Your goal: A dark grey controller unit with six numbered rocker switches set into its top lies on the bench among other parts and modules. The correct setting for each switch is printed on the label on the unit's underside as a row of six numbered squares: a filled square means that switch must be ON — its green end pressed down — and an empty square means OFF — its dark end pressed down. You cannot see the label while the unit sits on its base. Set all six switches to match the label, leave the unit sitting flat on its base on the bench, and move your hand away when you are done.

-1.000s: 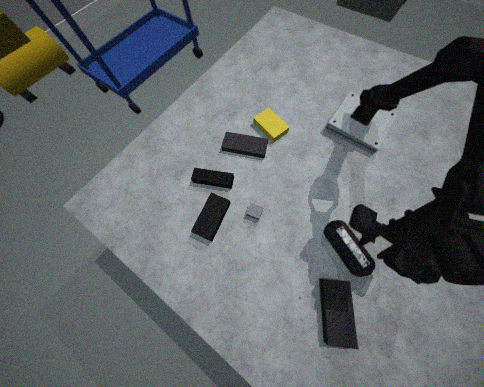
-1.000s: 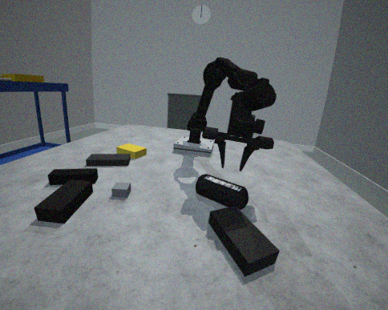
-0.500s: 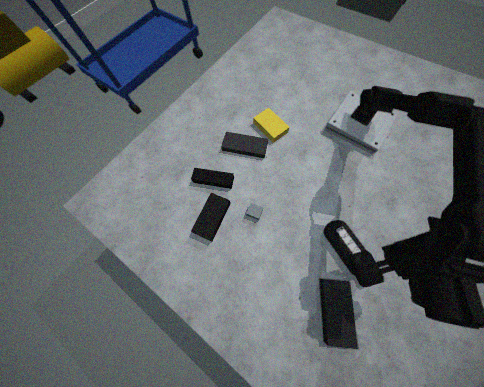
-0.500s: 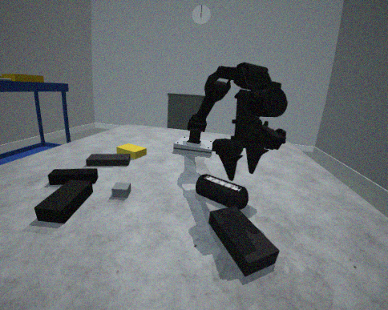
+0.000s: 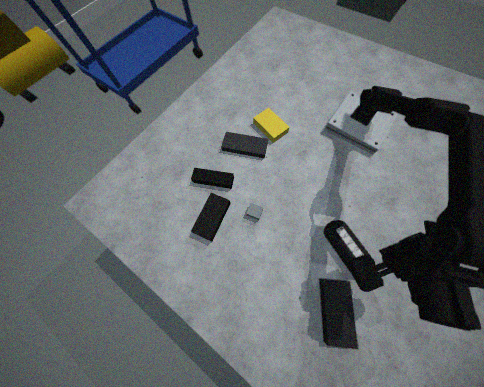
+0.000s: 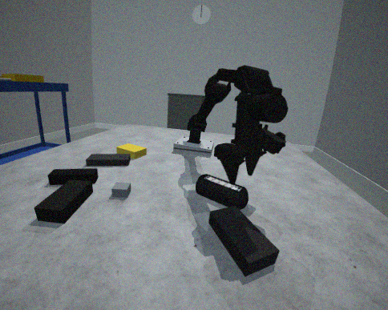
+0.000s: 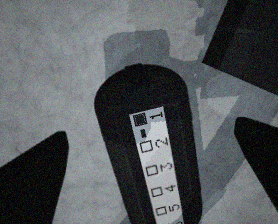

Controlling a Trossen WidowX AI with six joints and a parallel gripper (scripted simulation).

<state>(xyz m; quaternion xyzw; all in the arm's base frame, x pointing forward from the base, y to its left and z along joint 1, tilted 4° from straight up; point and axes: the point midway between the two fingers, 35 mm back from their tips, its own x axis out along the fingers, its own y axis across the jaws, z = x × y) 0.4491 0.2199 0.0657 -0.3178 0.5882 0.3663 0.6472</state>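
My gripper tip is now 140 mm short of the dark block and 60 mm above it. Also, from my gripper tip: yellow block (240 mm behind, 470 mm to the right, 60 mm below); grey cube (60 mm ahead, 320 mm to the right, 60 mm below).
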